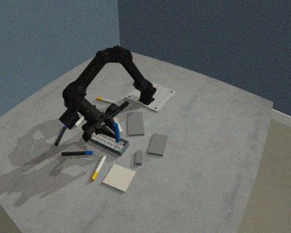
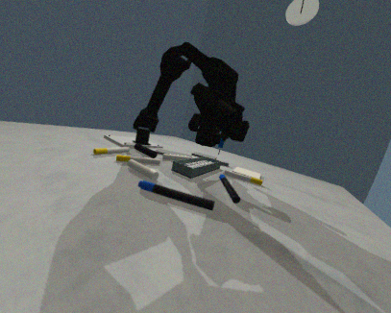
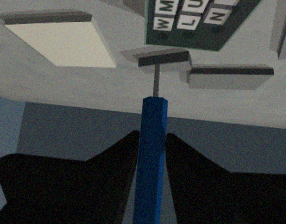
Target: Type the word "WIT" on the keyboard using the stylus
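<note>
Now: gripper tip 10 cm above the small grey block, 8 cm to the right of it and 3 cm past it. Round my gripper tip: white pad (10 cm below, 9 cm ahead, 8 cm to the left); then thin grey tip (5 cm below); then blue stylus (1 cm below).
</note>
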